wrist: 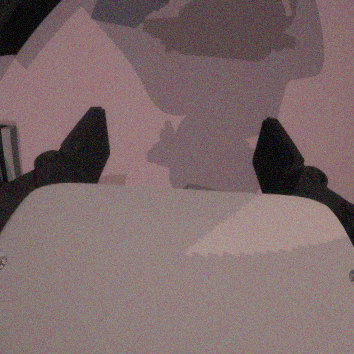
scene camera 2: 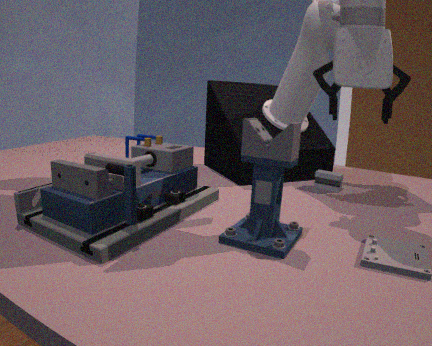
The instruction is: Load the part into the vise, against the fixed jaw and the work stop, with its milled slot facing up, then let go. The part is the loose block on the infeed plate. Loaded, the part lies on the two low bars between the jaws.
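Frame: origin at the arm's base, x ahead, y left, z up, level; millimetres.
Where they show: gripper, fingertip midpoint: [wrist: 182,132] [scene camera 2: 359,120]; arm's base, origin of the base link: [scene camera 2: 285,116].
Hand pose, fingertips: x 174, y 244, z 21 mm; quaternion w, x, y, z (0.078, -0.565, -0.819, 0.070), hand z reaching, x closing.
Things, the pixels of their top centre, and the offset from my fingertips. "spot": a spot on its surface instead.
- small grey block, middle of its top: [scene camera 2: 329,172] dz -129, dx -113, dy -86 mm
- slotted grey piece, surface spot: [wrist: 11,152] spot: dz -147, dx +159, dy -203 mm
- vise, middle of its top: [scene camera 2: 124,151] dz -67, dx +289, dy -270 mm
- blue upright stop, surface spot: [scene camera 2: 130,195] spot: dz -104, dx +345, dy -176 mm
- grey plate, middle of its top: [scene camera 2: 396,252] dz -158, dx +152, dy +119 mm
The loose part, a small grey block [scene camera 2: 328,178], lies on the table near the black box in the scene view, with a dark line along its side; which way its slot faces is unclear. A slotted grey piece [wrist: 11,152], probably this block, is cut off at the left edge of the wrist view. My gripper [scene camera 2: 359,119] [wrist: 182,132] is open and empty, high above the table, to the right of the block. The vise [scene camera 2: 107,200] stands at the left with its fixed jaw [scene camera 2: 80,178] in front and a blue upright stop [scene camera 2: 130,195] beside it. The two low bars are hidden.
A blue pedestal [scene camera 2: 266,200] with a grey V-shaped top stands between the vise and the right side. A grey plate [scene camera 2: 390,262] with small pins lies at the right. A large black box [scene camera 2: 225,130] stands behind the pedestal and also shows in the wrist view [wrist: 22,22].
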